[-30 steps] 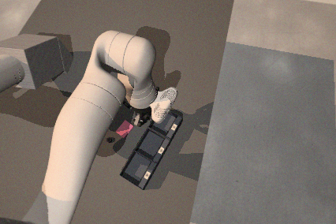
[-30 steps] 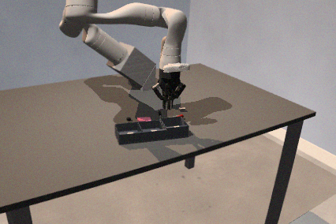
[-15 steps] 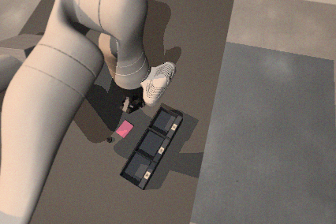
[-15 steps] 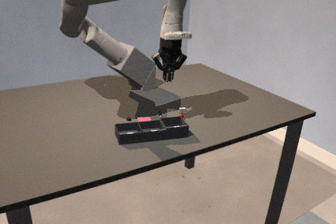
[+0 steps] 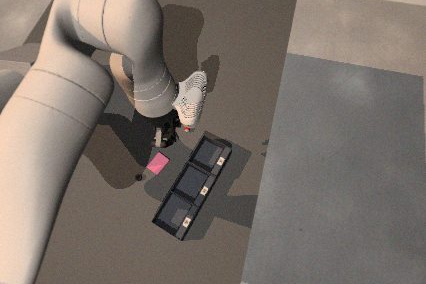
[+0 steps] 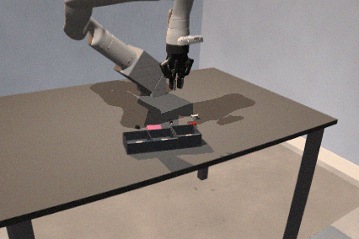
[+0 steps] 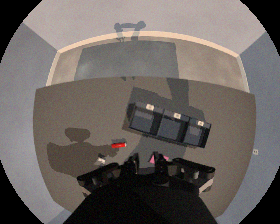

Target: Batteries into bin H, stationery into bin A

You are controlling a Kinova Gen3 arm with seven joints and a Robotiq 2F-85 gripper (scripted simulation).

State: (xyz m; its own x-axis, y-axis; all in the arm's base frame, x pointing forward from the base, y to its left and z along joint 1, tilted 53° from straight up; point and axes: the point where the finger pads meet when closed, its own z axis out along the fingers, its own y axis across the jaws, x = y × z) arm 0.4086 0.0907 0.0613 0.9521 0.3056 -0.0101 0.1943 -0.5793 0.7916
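The flat pink piece is 190 mm below my hand, 60 mm behind it and 50 mm to the right of it. Round my hand: dark round thing 190 mm below, 100 mm to the right, 100 mm behind; then three joined bins 170 mm below, 70 mm to the right, 50 mm ahead; then red battery 180 mm below, 90 mm to the left, 30 mm behind.
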